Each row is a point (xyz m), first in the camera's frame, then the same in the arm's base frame.
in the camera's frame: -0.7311 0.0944 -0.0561
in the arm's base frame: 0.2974 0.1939 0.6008
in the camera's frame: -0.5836 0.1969 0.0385
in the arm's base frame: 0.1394 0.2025 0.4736
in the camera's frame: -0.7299 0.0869 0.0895
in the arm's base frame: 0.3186 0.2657 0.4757
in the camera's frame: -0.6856 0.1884 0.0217
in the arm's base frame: 0.2035 0.2559 0.5352
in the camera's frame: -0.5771 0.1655 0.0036
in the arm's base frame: 0.1572 0.1628 0.4925
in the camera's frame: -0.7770 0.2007 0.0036
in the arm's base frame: 0.2446 0.3130 0.5975
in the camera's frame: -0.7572 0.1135 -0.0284
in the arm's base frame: 0.3001 0.2360 0.5946
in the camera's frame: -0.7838 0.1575 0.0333
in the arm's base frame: 0.2866 0.3097 0.5657
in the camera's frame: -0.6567 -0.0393 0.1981
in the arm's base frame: 0.3899 0.2066 0.3192
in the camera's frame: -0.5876 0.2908 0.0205
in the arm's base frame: 0.0639 0.2464 0.5126
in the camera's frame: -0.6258 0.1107 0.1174
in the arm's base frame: 0.2421 0.2250 0.4074
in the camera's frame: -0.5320 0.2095 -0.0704
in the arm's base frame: 0.0875 0.1181 0.5434
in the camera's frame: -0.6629 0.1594 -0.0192
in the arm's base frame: 0.2094 0.2038 0.5519
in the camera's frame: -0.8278 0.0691 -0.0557
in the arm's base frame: 0.3738 0.2439 0.6414
